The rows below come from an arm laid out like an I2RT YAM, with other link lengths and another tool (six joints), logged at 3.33 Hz.
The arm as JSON. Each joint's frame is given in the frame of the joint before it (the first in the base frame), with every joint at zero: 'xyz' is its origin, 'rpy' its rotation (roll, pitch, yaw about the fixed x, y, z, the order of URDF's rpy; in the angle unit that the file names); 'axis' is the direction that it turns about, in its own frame. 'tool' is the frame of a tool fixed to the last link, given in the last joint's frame.
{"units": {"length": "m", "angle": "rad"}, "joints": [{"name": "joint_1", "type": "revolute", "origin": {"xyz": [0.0, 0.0, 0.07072], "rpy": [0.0, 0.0, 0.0]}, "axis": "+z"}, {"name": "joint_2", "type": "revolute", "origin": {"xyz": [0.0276, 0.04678, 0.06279], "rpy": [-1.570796, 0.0, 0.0]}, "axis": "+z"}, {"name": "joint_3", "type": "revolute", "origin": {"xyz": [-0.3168, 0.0, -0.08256], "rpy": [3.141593, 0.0, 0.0]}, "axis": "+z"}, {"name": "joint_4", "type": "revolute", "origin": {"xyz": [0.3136, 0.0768, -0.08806], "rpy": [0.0, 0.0, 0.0]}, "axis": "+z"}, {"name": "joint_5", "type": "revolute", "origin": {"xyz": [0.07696, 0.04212, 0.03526], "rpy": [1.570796, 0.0, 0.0]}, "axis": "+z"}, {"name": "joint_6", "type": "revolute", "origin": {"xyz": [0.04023, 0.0, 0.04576], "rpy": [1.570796, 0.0, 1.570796]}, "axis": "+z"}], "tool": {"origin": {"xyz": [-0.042, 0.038, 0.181], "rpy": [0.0, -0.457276, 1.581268]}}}
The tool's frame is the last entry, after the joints.
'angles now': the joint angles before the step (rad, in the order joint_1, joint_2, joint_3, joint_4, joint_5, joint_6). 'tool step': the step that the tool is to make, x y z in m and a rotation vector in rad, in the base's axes. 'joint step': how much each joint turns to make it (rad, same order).
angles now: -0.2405 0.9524 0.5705 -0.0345 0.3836 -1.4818
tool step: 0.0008 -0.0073 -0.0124 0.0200 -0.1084 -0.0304
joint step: -0.0314 -0.0136 -0.0980 0.1672 -0.0181 0.0464
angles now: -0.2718 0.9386 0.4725 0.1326 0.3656 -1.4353
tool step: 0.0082 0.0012 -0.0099 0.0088 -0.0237 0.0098
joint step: 0.0004 0.0346 -0.0272 0.0781 -0.0136 0.0118
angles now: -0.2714 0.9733 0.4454 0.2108 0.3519 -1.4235
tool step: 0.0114 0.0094 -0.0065 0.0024 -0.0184 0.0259
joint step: 0.0290 0.0353 -0.0165 0.0662 0.0008 0.0081
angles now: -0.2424 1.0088 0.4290 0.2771 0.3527 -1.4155
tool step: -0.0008 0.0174 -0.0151 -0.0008 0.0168 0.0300
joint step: 0.0521 -0.0018 -0.0390 0.0199 0.0223 0.0028
